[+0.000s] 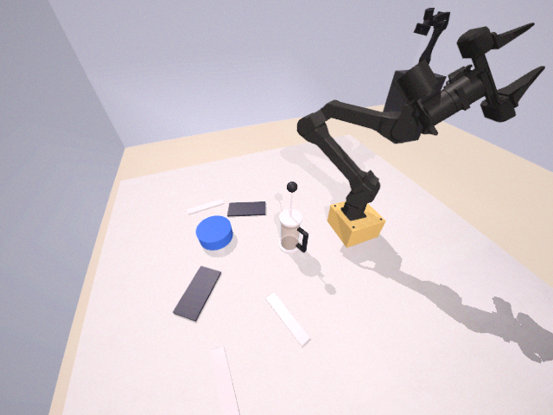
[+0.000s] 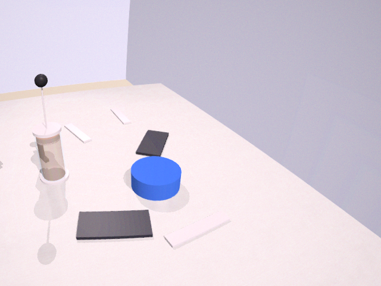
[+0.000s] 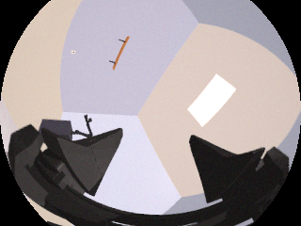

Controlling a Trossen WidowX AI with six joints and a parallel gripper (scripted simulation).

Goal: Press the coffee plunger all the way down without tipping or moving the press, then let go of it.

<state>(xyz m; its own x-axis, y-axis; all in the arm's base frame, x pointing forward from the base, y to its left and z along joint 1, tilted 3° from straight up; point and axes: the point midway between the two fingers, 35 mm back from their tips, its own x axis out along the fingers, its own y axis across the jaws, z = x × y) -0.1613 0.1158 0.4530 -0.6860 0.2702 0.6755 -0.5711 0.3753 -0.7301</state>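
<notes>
Right now my gripper tip is 430 mm above the coffee press, 420 mm short of it and 90 mm to the left of it. From my gripper tip the other things lie so: blue round disc: 670 mm ahead, 530 mm below, 220 mm to the right.
</notes>
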